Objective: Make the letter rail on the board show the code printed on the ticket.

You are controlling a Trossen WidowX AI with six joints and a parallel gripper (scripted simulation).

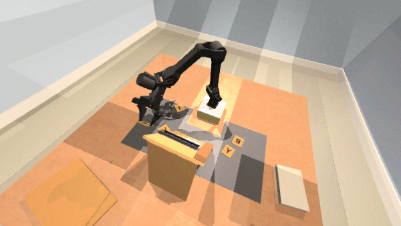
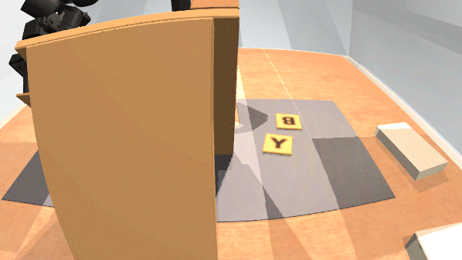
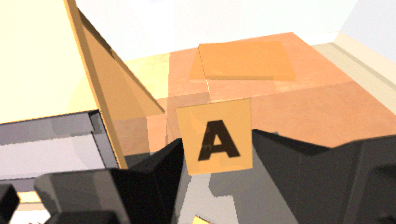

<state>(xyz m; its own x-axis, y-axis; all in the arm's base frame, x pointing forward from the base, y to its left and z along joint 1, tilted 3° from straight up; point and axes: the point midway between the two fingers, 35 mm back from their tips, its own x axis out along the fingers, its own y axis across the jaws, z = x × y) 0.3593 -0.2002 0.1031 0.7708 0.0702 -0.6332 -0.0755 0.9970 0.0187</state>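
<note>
The letter tile is right at my gripper tip. Also, from my gripper tip: grey mat: 22 cm to the left, 18 cm behind, 17 cm below; white ticket: 22 cm to the left, 8 cm below, 7 cm behind; flat orange panel: 37 cm ahead, 16 cm below, 10 cm to the right.
</note>
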